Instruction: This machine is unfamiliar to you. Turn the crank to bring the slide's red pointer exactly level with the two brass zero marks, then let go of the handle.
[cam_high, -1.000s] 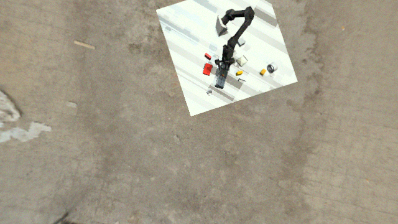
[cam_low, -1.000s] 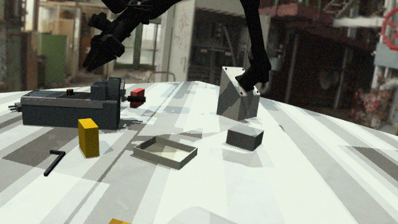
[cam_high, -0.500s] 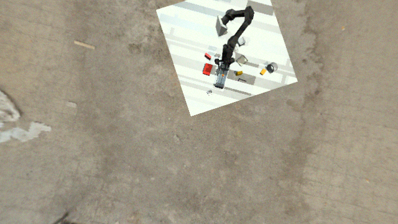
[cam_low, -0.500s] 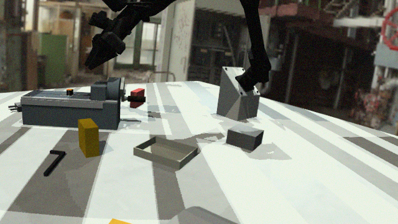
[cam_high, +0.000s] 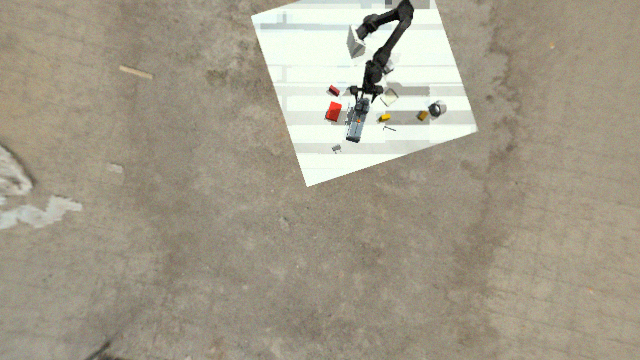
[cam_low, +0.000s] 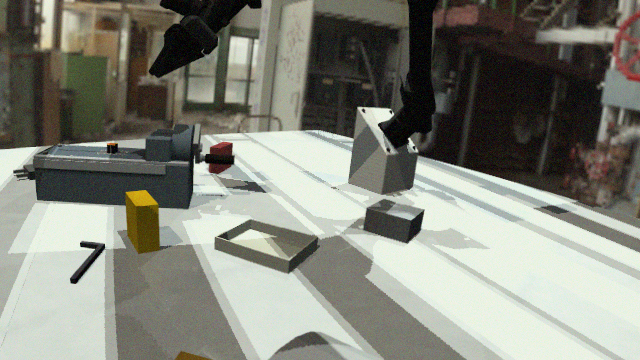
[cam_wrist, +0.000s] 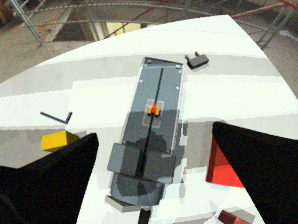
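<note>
The dark crank handle lies 100 mm behind my gripper tip, 70 mm to the left of it and 140 mm below it. Round my gripper tip: flat red block (100 mm behind, 140 mm to the right, 190 mm below); red pointer (60 mm ahead, 40 mm to the right, 120 mm below); yellow block (100 mm ahead, 160 mm to the left, 170 mm below).
</note>
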